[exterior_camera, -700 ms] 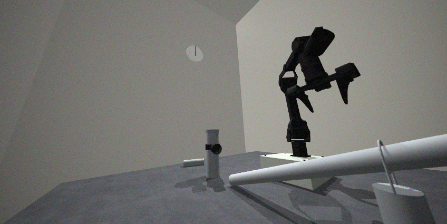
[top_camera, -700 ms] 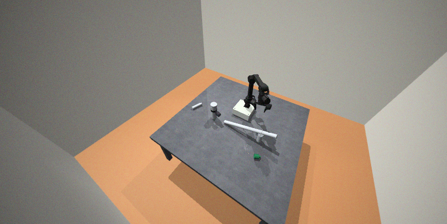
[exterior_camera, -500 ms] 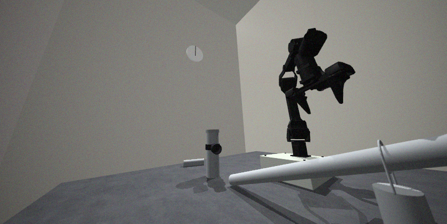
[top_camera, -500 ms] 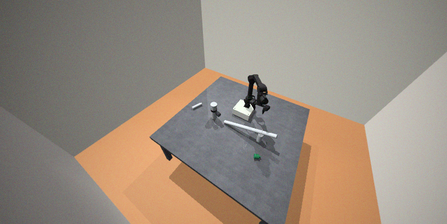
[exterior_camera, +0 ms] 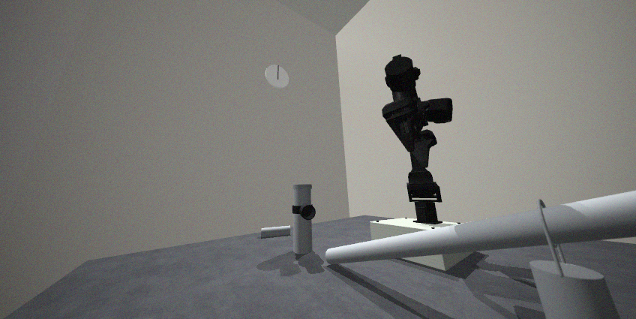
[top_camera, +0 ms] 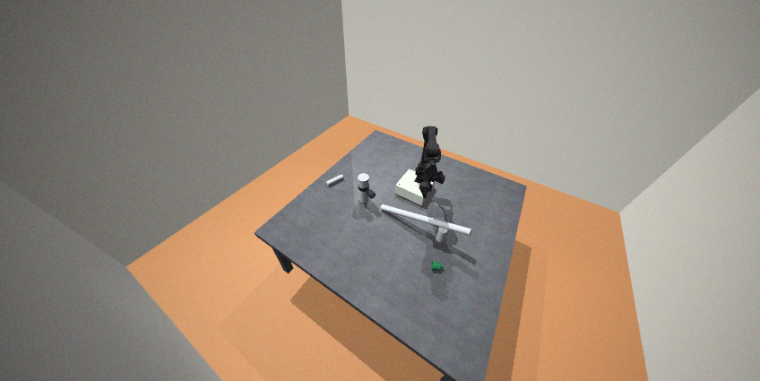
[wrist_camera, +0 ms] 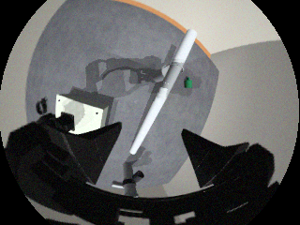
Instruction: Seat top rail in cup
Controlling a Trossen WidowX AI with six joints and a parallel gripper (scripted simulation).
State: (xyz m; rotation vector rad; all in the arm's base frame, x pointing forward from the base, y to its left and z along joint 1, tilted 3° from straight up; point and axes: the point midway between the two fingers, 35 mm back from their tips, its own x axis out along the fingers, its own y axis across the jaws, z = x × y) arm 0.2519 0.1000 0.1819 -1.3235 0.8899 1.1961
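Right now my gripper tip is 320 mm to the left of the dark rail-end cup, 110 mm above it and 60 mm short of it. The rest, counted from my gripper tip: short white tube (650 mm to the right, 220 mm below, 10 mm behind); then short line post (150 mm to the left, 130 mm below, 70 mm ahead); then green piece (240 mm ahead, 220 mm below, 190 mm to the left).
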